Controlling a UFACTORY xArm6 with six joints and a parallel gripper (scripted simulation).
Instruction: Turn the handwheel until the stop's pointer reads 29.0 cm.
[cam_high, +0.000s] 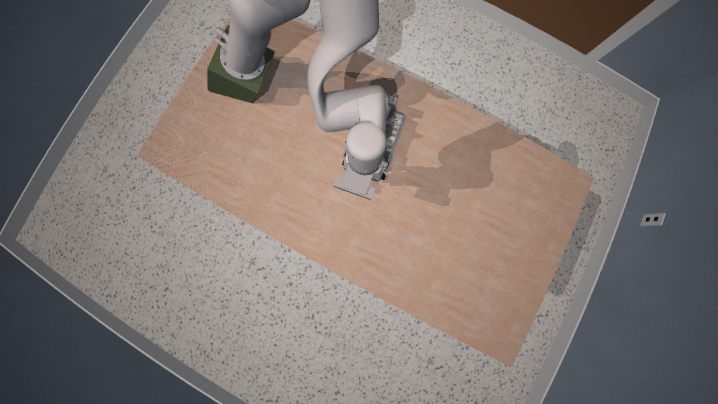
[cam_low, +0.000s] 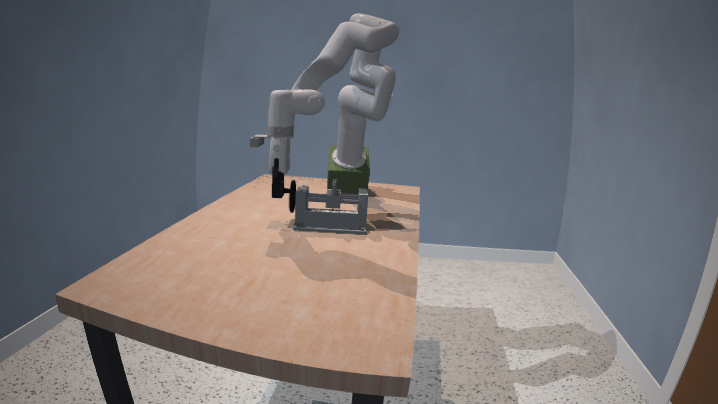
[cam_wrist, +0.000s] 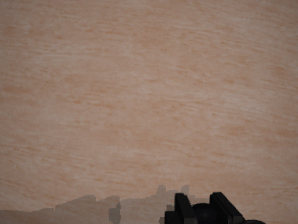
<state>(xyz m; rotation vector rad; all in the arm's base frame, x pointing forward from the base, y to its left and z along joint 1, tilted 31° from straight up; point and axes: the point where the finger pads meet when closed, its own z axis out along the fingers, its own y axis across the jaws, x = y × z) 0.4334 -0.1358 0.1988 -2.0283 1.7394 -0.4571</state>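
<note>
Now: the black handwheel 2 cm to the left of my hand, 1 cm below it and 1 cm behind it. The rest, counted from my hand: stop carriage 15 cm to the left, 4 cm behind, 1 cm below; crank handle 1 cm to the left.
</note>
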